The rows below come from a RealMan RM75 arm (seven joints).
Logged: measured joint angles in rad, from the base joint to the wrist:
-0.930, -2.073, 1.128, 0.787, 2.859, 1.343, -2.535
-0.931, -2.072, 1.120, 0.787, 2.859, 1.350, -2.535
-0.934, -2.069, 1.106, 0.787, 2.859, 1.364, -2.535
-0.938, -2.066, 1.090, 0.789, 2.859, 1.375, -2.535
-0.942, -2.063, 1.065, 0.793, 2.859, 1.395, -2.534
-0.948, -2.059, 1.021, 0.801, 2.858, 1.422, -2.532
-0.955, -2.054, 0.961, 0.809, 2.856, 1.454, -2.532
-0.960, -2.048, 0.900, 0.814, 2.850, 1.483, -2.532
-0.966, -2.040, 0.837, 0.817, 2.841, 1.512, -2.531
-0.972, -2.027, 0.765, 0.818, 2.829, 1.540, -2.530
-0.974, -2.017, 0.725, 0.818, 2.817, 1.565, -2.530
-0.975, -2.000, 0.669, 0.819, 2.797, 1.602, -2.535
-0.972, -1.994, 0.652, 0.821, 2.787, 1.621, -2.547
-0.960, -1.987, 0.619, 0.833, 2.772, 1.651, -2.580
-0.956, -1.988, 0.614, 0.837, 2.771, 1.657, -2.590
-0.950, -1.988, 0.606, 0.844, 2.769, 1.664, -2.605
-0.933, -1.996, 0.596, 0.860, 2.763, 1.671, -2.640
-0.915, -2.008, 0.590, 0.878, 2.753, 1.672, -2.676
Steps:
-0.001, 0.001, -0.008, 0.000, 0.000, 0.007, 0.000
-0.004, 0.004, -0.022, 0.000, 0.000, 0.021, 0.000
-0.008, 0.007, -0.038, 0.002, 0.000, 0.032, 0.000
-0.012, 0.010, -0.063, 0.006, 0.000, 0.052, 0.001
-0.018, 0.014, -0.107, 0.014, -0.001, 0.079, 0.003
-0.025, 0.019, -0.167, 0.022, -0.003, 0.111, 0.003
-0.030, 0.025, -0.228, 0.027, -0.009, 0.140, 0.003
-0.036, 0.033, -0.291, 0.030, -0.018, 0.169, 0.004
-0.042, 0.046, -0.363, 0.031, -0.030, 0.197, 0.005
-0.044, 0.056, -0.403, 0.031, -0.042, 0.222, 0.005
-0.045, 0.073, -0.459, 0.032, -0.062, 0.259, 0.000
-0.042, 0.079, -0.476, 0.034, -0.072, 0.278, -0.012
-0.030, 0.086, -0.509, 0.046, -0.087, 0.308, -0.045
-0.026, 0.085, -0.514, 0.050, -0.088, 0.314, -0.055
-0.020, 0.085, -0.522, 0.057, -0.090, 0.321, -0.070
-0.003, 0.077, -0.532, 0.073, -0.096, 0.328, -0.105
0.015, 0.065, -0.538, 0.091, -0.106, 0.329, -0.141

